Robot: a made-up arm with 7 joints. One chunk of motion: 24 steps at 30 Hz.
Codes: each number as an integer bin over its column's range. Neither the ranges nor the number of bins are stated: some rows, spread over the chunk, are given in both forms.
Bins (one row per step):
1: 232 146 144 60 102 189
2: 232 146 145 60 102 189
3: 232 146 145 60 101 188
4: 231 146 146 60 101 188
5: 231 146 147 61 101 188
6: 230 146 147 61 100 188
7: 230 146 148 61 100 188
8: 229 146 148 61 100 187
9: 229 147 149 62 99 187
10: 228 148 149 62 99 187
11: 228 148 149 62 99 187
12: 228 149 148 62 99 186
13: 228 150 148 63 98 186
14: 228 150 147 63 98 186
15: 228 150 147 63 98 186
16: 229 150 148 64 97 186
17: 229 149 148 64 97 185
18: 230 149 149 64 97 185
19: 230 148 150 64 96 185
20: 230 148 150 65 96 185
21: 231 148 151 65 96 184
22: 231 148 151 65 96 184
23: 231 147 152 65 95 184
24: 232 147 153 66 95 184
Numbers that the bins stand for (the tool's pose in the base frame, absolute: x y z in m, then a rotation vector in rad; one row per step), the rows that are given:
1: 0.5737 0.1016 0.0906 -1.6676 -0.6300 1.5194
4: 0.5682 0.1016 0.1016 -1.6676 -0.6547 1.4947
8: 0.5573 0.1016 0.1125 -1.6429 -0.6794 1.4700
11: 0.5518 0.1125 0.1180 -1.6182 -0.7041 1.4700
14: 0.5518 0.1235 0.1071 -1.5935 -0.7288 1.4453
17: 0.5573 0.1180 0.1125 -1.5688 -0.7535 1.4206
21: 0.5682 0.1125 0.1290 -1.5441 -0.7782 1.3959
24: 0.5737 0.1071 0.1400 -1.5194 -0.8029 1.3959
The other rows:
2: 0.5737 0.1016 0.0961 -1.6676 -0.6300 1.5194
3: 0.5737 0.1016 0.0961 -1.6676 -0.6547 1.4947
5: 0.5682 0.1016 0.1071 -1.6429 -0.6547 1.4947
6: 0.5627 0.1016 0.1071 -1.6429 -0.6794 1.4947
7: 0.5627 0.1016 0.1125 -1.6429 -0.6794 1.4947
9: 0.5573 0.1071 0.1180 -1.6182 -0.7041 1.4700
10: 0.5518 0.1125 0.1180 -1.6182 -0.7041 1.4700
12: 0.5518 0.1180 0.1125 -1.6182 -0.7041 1.4453
13: 0.5518 0.1235 0.1125 -1.5935 -0.7288 1.4453
15: 0.5518 0.1235 0.1071 -1.5935 -0.7288 1.4453
16: 0.5573 0.1235 0.1125 -1.5688 -0.7535 1.4453
18: 0.5627 0.1180 0.1180 -1.5688 -0.7535 1.4206
19: 0.5627 0.1125 0.1235 -1.5688 -0.7782 1.4206
20: 0.5627 0.1125 0.1235 -1.5441 -0.7782 1.4206
22: 0.5682 0.1125 0.1290 -1.5441 -0.7782 1.3959
23: 0.5682 0.1071 0.1345 -1.5441 -0.8029 1.3959

